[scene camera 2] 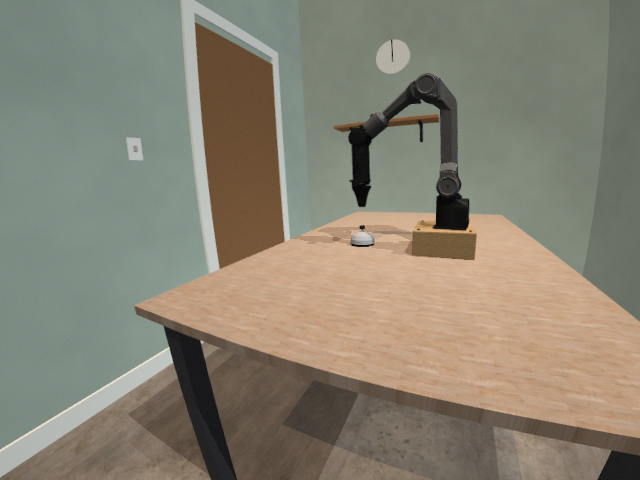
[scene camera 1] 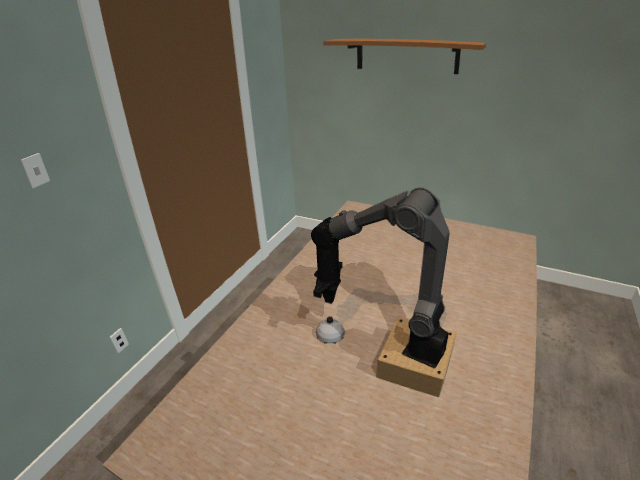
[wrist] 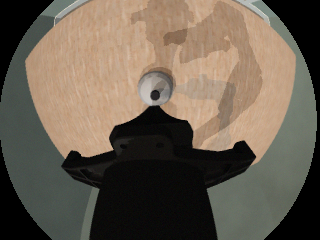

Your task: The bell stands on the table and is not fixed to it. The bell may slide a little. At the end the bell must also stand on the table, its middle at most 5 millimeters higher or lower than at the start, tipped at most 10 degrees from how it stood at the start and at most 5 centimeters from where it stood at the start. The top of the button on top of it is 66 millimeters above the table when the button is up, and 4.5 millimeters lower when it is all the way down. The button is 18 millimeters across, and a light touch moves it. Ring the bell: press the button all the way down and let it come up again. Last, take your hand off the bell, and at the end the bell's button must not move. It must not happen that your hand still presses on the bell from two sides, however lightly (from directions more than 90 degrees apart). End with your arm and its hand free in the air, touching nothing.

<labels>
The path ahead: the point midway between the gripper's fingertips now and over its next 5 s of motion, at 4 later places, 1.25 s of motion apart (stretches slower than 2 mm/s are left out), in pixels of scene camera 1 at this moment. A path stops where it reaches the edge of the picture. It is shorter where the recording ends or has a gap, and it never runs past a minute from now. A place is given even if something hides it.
The gripper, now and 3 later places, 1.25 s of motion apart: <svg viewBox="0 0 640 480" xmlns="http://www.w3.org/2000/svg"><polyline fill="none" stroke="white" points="329,301 329,315 329,319 329,315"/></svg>
</labels>
